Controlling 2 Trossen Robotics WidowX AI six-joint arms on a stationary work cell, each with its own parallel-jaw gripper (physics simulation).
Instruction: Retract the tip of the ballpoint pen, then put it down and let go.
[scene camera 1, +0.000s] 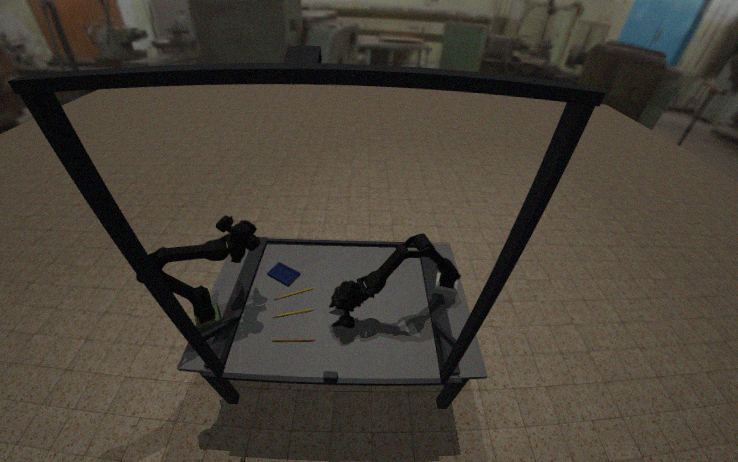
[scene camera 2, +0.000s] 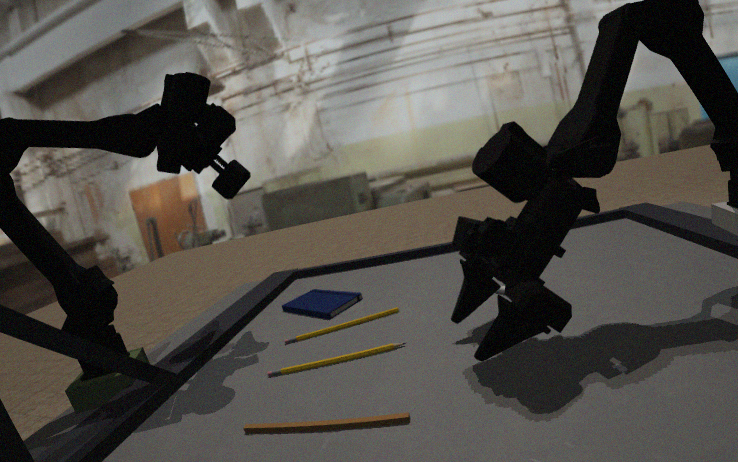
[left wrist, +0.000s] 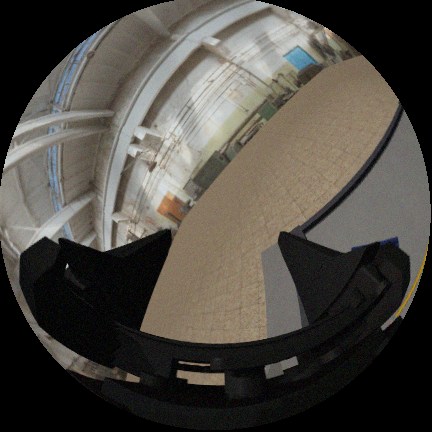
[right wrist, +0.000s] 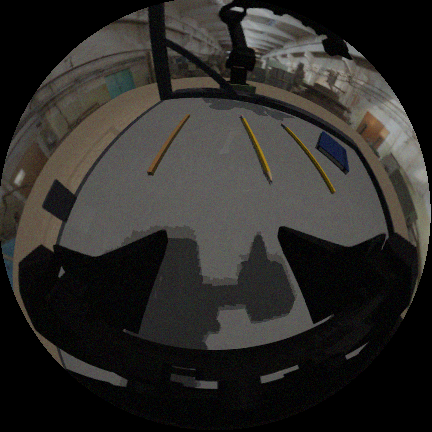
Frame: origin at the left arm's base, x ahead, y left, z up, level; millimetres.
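Seen in the pictures: left gripper, fingertip midpoint: (scene camera 2: 216, 160) (left wrist: 226, 236); right gripper, fingertip midpoint: (scene camera 1: 331, 316) (scene camera 2: 464, 338) (right wrist: 223, 234); left arm's base, origin of the base link: (scene camera 1: 206, 315) (right wrist: 237, 82); right arm's base, origin of the base link: (scene camera 1: 446, 282).
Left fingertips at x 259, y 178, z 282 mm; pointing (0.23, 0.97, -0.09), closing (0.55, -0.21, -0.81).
Offsets run from my left fingertips to a thing's top centre.
A small white piece, seemingly of the ballpoint pen @(dx +373, dy -349, dz -309 mm) (scene camera 2: 500, 288), shows between the fingers' bases of my right gripper (scene camera 1: 334, 314) (scene camera 2: 467, 339) (right wrist: 223, 231) in scene camera 2. The rest of the pen is hidden, and whether its tip is out cannot be seen. The pen does not show clearly in the right wrist view. My right gripper is open and empty, tilted down low over the table, its fingertips toward the pencils. My left gripper (left wrist: 226, 236) is open and empty, raised over the table's left edge and far from the pen.
A blue book @(dx +122, dy -81, dz -310 mm) (scene camera 1: 283, 274) (scene camera 2: 321, 302) (right wrist: 333, 151) lies at the back left. Two yellow pencils @(dx +125, dy -218, dz -315 mm) (scene camera 1: 294, 294) @(dx +87, dy -318, dz -314 mm) (scene camera 1: 294, 313) (scene camera 2: 343, 325) (scene camera 2: 337, 359) and an orange-brown stick @(dx +36, dy -440, dz -315 mm) (scene camera 1: 293, 340) (scene camera 2: 326, 423) (right wrist: 168, 145) lie left of the right gripper. Dark frame posts (scene camera 1: 517, 239) stand at the sides.
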